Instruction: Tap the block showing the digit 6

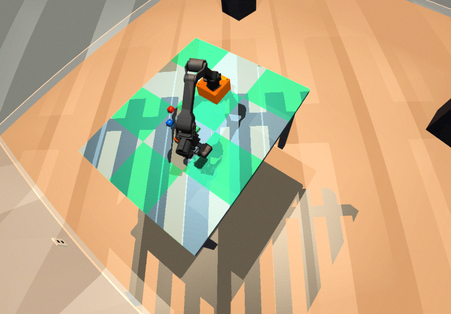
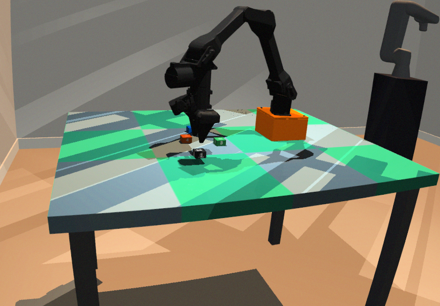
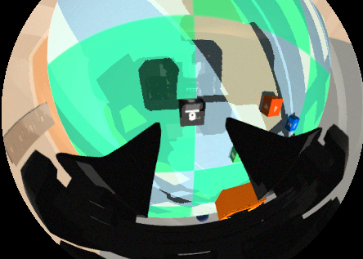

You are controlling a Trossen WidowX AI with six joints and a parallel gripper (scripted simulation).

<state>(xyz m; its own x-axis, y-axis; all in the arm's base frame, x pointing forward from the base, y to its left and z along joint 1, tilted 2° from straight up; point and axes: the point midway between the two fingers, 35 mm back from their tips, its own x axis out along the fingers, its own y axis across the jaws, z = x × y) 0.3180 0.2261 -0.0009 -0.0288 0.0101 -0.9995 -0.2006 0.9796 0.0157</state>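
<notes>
Right now my gripper tip is 10 mm past the black block and 40 mm above it. Round my gripper tip: orange block 4 (20 mm ahead, 150 mm to the right, 40 mm below); green block (90 mm behind, 120 mm to the right, 40 mm below); blue block 2 (260 mm to the right, 40 mm below).
</notes>
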